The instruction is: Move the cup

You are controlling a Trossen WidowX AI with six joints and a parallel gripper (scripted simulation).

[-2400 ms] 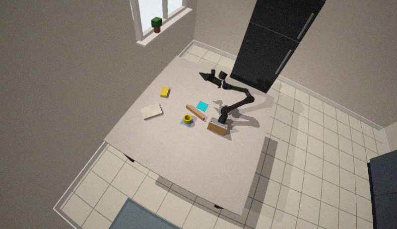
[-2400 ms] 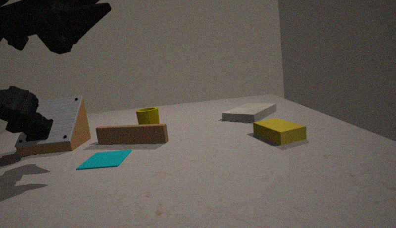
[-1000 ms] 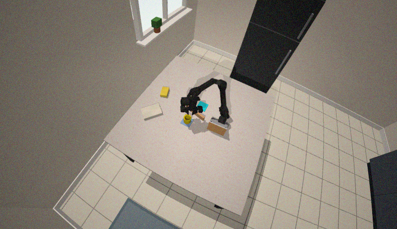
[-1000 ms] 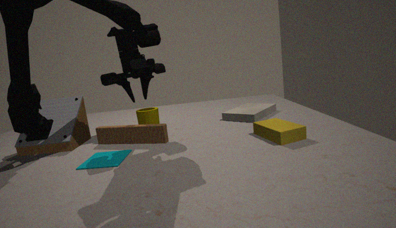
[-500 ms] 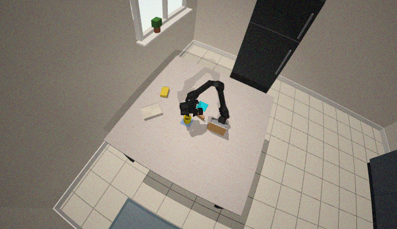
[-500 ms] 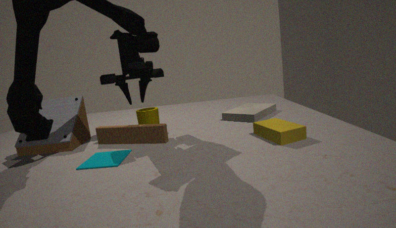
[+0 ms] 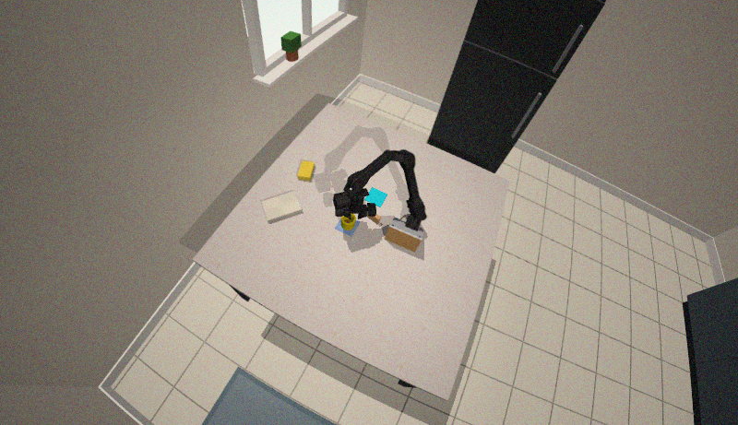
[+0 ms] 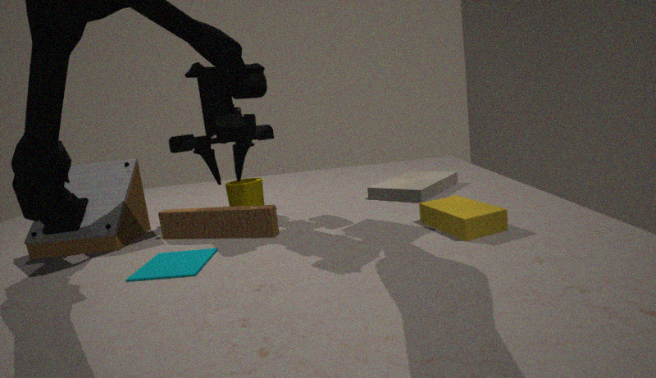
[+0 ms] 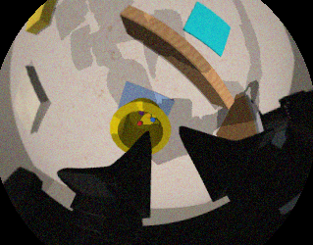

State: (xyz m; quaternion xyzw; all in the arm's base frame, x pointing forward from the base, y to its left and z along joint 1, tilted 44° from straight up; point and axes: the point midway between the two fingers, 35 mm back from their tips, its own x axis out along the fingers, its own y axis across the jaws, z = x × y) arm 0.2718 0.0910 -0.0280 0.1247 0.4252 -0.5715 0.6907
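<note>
My gripper tip is now 40 mm above the yellow cup, 20 mm short of it and 10 mm to the right of it. Also, from my gripper tip: wooden bar (100 mm to the right, 60 mm below, 10 mm behind); cyan pad (210 mm to the right, 80 mm below, 40 mm behind).
</note>
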